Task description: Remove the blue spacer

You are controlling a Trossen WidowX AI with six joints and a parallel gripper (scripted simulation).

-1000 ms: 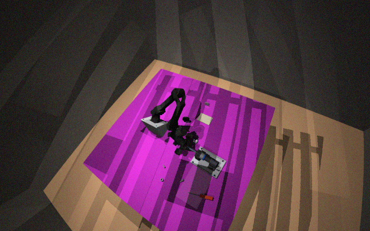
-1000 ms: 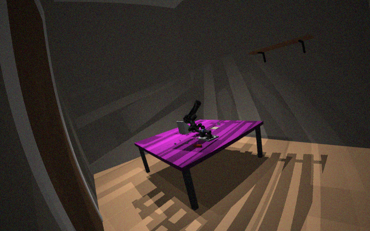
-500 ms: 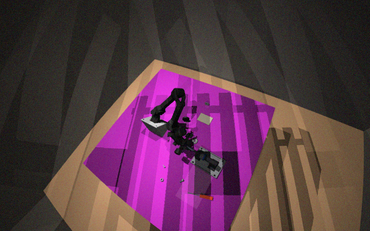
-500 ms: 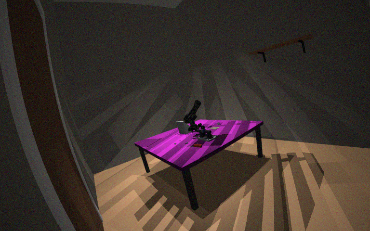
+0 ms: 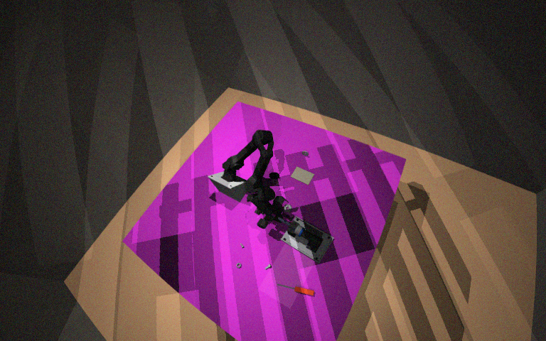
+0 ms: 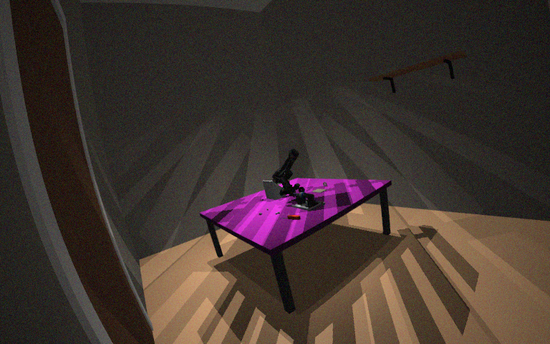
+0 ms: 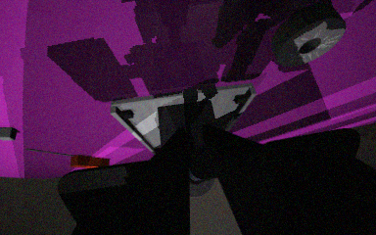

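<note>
The dark shaft is 40 mm ahead of my gripper tip and 20 mm above it. Round my gripper tip: black disc: 210 mm to the left, 200 mm behind, 30 mm below; then grey ring: 90 mm to the left, 50 mm below, 30 mm behind; then blue spacer: 120 mm ahead, 20 mm above.
</note>
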